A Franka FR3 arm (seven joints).
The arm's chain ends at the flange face. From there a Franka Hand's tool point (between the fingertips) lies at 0.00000 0.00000 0.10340 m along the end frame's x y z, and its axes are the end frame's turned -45 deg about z.
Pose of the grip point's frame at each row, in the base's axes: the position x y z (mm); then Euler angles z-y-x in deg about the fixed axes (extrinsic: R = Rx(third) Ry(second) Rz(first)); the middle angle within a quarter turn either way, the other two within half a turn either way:
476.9 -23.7 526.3 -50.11 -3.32 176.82
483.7 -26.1 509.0 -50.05 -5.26 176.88
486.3 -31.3 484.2 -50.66 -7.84 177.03
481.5 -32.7 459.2 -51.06 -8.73 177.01
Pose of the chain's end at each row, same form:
482.9 -18.0 629.4 -5.11 -3.32 176.82
493.2 -20.5 611.8 -5.05 -5.26 176.88
500.4 -26.0 586.5 -5.66 -7.84 177.03
497.2 -27.4 561.3 -6.06 -8.73 177.01

